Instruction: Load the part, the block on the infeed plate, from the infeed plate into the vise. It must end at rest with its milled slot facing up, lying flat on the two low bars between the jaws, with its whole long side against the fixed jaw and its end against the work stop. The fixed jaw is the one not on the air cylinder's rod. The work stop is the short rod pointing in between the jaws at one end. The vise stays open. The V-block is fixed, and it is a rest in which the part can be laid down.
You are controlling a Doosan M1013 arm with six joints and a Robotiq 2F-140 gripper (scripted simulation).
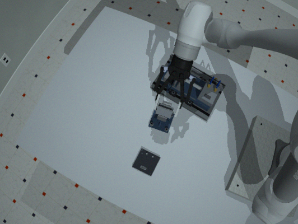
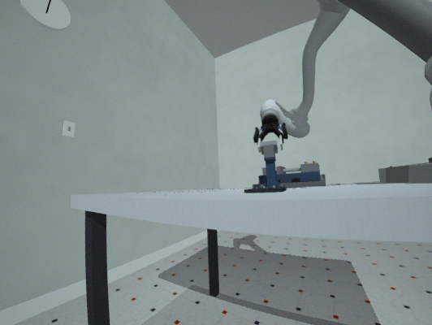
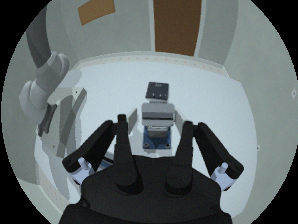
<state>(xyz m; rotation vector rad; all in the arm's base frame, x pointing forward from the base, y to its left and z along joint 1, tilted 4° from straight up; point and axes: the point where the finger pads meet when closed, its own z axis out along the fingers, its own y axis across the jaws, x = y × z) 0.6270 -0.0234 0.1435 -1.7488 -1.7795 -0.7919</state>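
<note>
The part is 1 cm to the left of my hand and 1 cm below it. From my hand the other things lie so: vise: 6 cm behind, 17 cm to the right, 13 cm below; air cylinder: 15 cm behind, 15 cm to the right, 9 cm below.
</note>
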